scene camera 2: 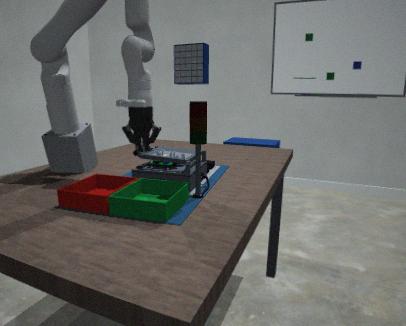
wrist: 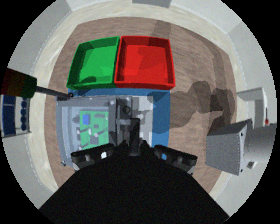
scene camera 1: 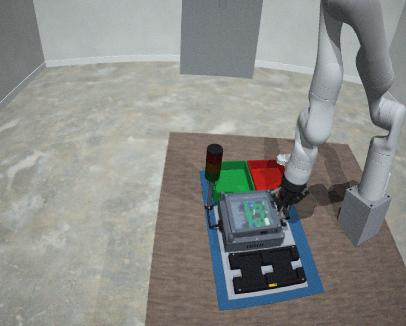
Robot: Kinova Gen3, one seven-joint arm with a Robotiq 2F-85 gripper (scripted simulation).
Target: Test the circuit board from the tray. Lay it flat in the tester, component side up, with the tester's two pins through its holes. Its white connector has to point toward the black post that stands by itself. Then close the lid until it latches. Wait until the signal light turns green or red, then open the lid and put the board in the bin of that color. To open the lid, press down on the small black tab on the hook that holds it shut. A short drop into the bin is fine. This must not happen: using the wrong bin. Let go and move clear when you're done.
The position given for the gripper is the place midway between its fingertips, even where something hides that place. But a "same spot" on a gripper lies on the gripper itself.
gripper: scene camera 2; wrist; scene camera 1 282, 210
green bin: scene camera 2; wrist 92, 62; scene camera 1
same spot on gripper: (wrist: 119, 153) = (scene camera 2: 142, 131)
same spot on green bin: (scene camera 2: 158, 200) = (scene camera 1: 230, 189)
